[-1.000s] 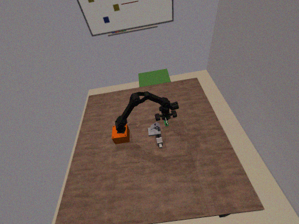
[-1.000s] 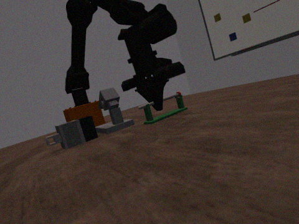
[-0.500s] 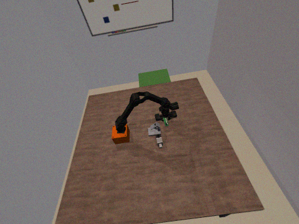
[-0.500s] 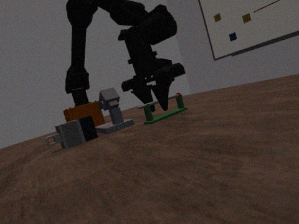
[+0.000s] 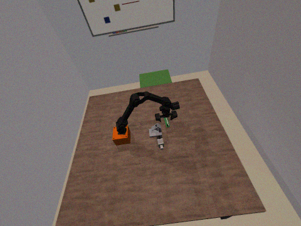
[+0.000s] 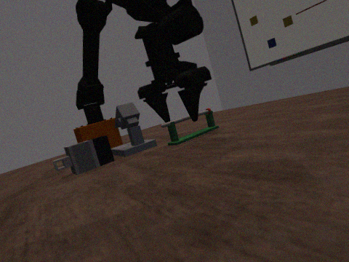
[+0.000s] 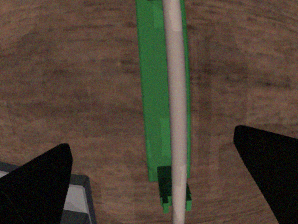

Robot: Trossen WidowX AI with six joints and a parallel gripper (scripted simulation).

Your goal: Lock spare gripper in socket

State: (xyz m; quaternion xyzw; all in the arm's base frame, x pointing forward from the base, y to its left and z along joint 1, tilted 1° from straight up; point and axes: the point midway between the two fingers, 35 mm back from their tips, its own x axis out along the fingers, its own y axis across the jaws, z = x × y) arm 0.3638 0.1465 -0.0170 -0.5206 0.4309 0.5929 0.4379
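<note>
The green rack lies 30 mm to the left of my gripper tip and 20 mm below it. Also, from my gripper tip: grey mount (80 mm behind, 100 mm to the right, 10 mm above); then spare gripper (40 mm behind, 220 mm to the right, 10 mm below).
</note>
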